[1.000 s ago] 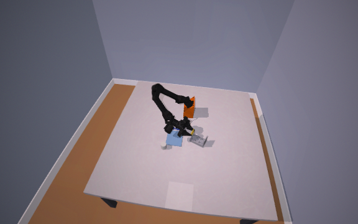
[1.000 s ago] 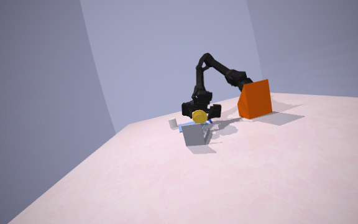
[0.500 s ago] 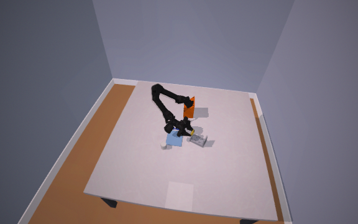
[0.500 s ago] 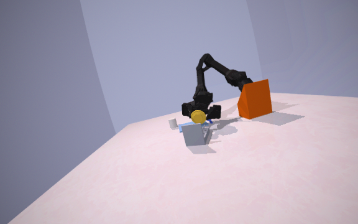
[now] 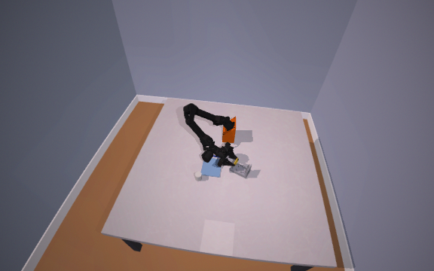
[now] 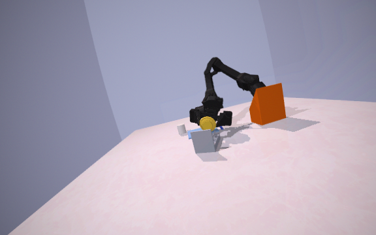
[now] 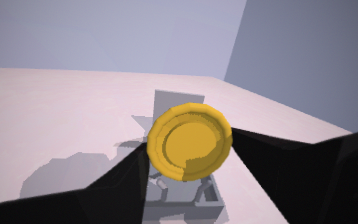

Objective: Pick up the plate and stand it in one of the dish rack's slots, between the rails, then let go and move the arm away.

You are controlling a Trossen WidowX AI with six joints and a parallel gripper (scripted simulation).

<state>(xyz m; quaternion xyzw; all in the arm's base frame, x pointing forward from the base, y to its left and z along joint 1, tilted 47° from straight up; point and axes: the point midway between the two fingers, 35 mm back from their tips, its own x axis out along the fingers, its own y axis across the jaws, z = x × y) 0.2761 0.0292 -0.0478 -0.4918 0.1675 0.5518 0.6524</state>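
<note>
Now: the grey dish rack 5 cm below my gripper tip, 3 cm to the left of it and 1 cm ahead of it. The rest, counted from my gripper tip: yellow plate: 1 cm to the right; then blue spoon: 18 cm to the right, 7 cm below, 7 cm behind.
</note>
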